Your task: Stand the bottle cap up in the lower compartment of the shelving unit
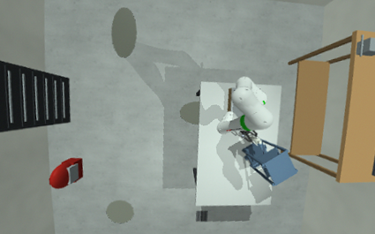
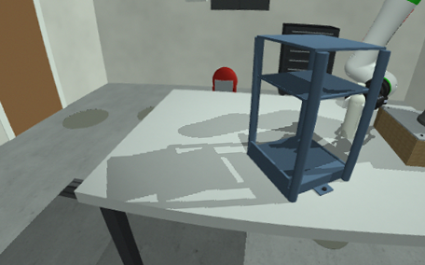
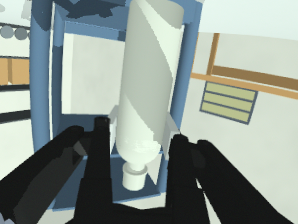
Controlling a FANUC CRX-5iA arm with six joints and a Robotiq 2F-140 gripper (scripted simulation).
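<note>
Now: hand right at the white bottle. The rest, counted from my hand: blue shelving unit: 180 mm ahead, 110 mm to the left, 10 mm above.
</note>
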